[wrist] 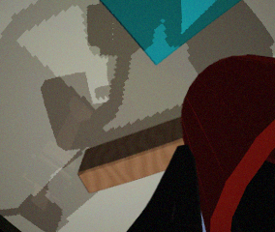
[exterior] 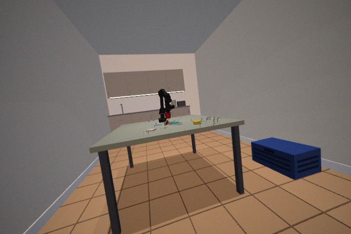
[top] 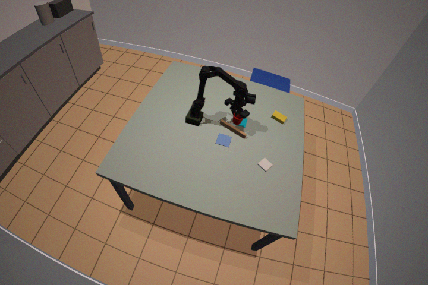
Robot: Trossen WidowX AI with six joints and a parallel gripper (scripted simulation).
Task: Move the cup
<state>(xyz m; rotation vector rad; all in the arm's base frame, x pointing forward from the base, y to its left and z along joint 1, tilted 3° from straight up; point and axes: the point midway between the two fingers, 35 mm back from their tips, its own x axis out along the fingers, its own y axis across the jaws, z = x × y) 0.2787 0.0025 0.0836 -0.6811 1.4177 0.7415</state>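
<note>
Right now the cyan pad is 11 cm below my gripper tip, 6 cm to the left of it and 6 cm ahead of it. Also, from my gripper tip: green marble: 3 cm to the right, 3 cm ahead, 2 cm below; then red cup: 2 cm to the right, 2 cm ahead; then wooden bar: 9 cm below, 5 cm to the right, 1 cm ahead.
</note>
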